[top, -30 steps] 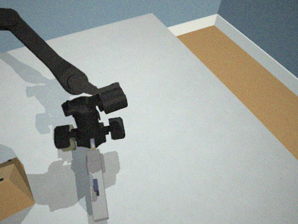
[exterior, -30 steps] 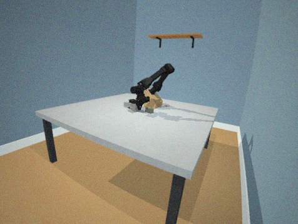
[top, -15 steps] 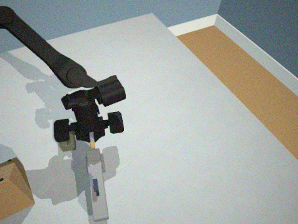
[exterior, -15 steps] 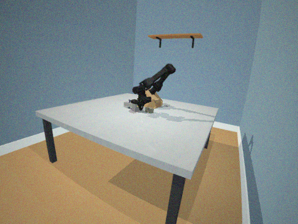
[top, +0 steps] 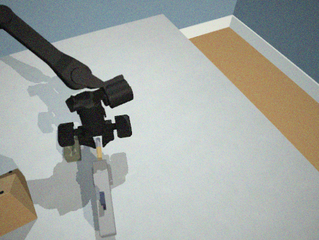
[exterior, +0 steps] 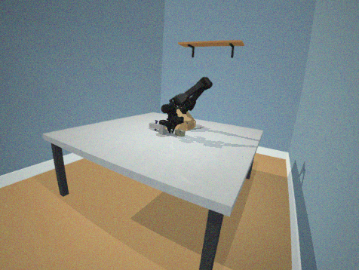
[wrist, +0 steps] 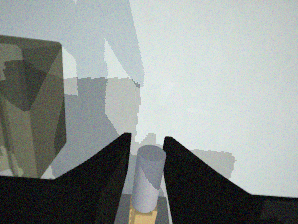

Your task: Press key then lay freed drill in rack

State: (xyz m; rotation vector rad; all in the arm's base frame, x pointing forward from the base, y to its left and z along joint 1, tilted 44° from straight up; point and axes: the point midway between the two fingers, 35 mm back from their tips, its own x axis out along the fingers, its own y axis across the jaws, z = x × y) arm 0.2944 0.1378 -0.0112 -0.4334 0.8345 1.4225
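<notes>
Right now the drill is 1 cm behind my gripper tip, 5 cm to the right of it and 3 cm above it. From my gripper tip the other things lie so: rack (7 cm behind, 3 cm to the left); grey block (4 cm behind, 15 cm to the right, 1 cm above); dark blue key (5 cm behind, 17 cm to the right, 3 cm above).
</notes>
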